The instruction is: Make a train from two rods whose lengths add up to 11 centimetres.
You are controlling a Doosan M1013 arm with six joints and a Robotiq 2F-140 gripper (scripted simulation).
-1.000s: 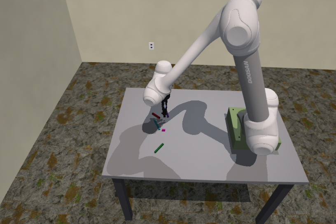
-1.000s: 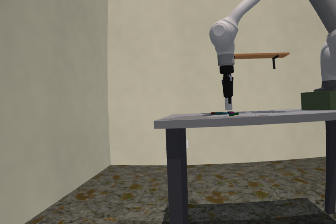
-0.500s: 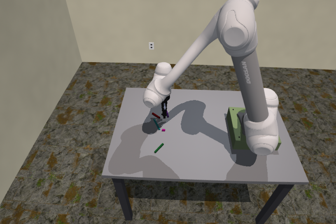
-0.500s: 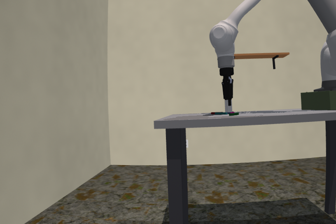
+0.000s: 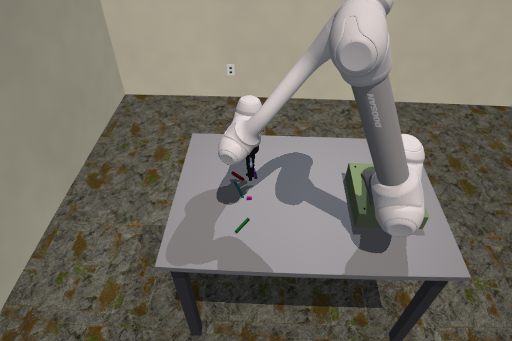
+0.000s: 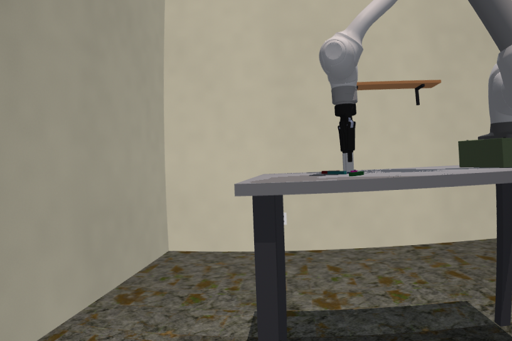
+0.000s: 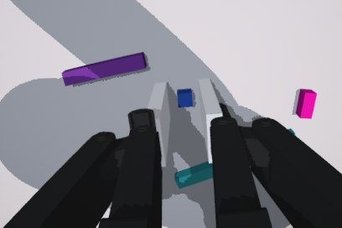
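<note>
Right now the blue rod is 30 mm below my hand. From my hand the other things lie so: turquoise rod 50 mm ahead, 40 mm to the left, 30 mm below; then purple rod 60 mm to the right, 30 mm below, 20 mm behind; then red rod 60 mm ahead, 40 mm to the right, 30 mm below.
</note>
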